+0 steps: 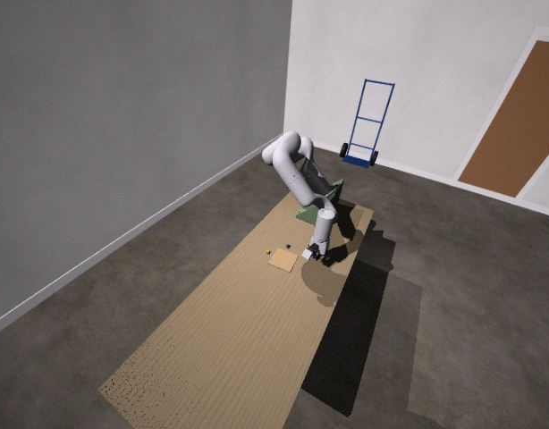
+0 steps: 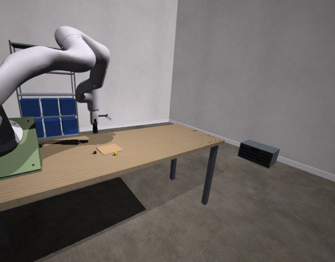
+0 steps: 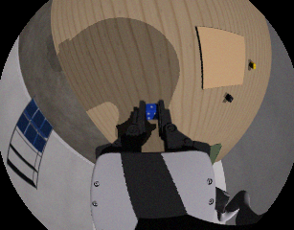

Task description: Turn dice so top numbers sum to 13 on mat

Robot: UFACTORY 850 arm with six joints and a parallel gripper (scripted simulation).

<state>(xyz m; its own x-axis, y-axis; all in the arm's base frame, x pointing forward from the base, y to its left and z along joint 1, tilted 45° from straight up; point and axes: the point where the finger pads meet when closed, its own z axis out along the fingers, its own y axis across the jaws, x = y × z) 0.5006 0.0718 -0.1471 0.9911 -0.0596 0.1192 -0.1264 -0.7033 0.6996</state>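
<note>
My hand is 5 cm short of the tan mat, 18 cm to the left of it and 10 cm above it. Round my hand: black die 5 cm behind, 20 cm to the right, 9 cm below; then blue die 1 cm below; then yellow die 6 cm ahead, 28 cm to the right, 9 cm below.
</note>
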